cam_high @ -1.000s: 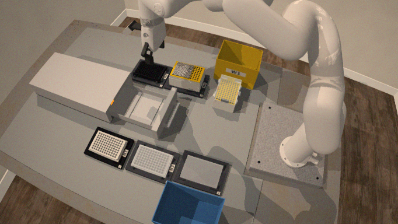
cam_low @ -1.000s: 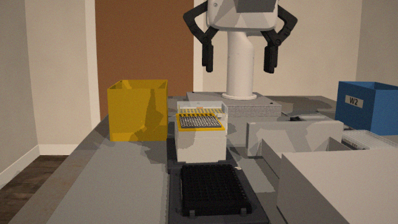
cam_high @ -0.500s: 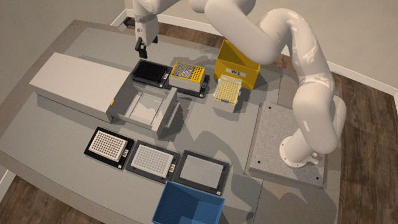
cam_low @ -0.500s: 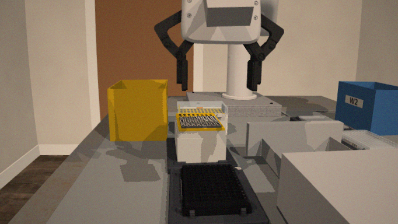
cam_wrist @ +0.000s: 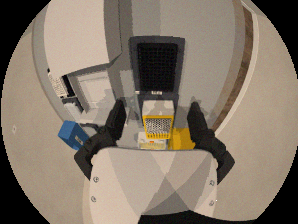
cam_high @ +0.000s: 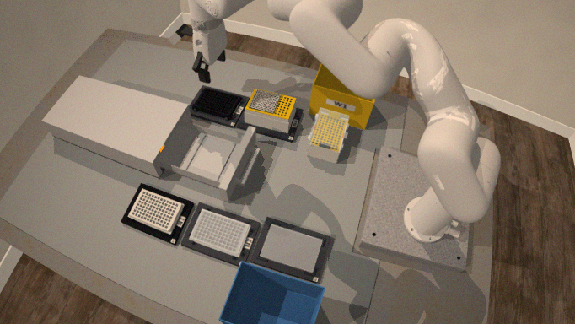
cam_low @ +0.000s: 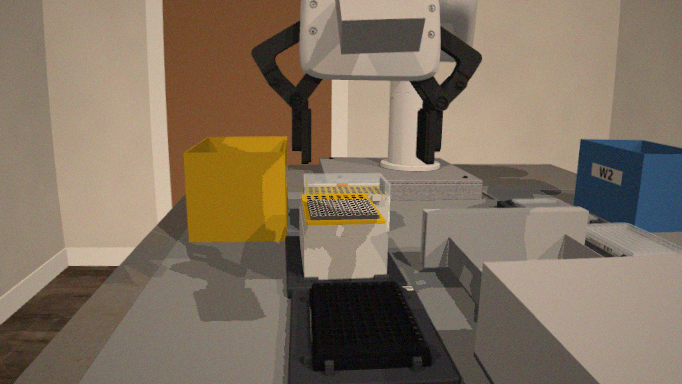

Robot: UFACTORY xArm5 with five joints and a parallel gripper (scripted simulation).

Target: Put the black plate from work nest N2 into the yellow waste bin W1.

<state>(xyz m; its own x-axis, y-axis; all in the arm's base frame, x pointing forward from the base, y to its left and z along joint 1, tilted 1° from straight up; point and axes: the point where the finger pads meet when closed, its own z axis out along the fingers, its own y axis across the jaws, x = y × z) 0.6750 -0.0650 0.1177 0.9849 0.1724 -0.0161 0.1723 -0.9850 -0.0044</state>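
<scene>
Right now the black plate is 140 mm below my hand. Also, from my hand: work nest N2: 150 mm below; then yellow-topped tip box: 170 mm behind, 40 mm to the right, 110 mm below; then drawer: 60 mm behind, 180 mm to the left, 140 mm below.
</scene>
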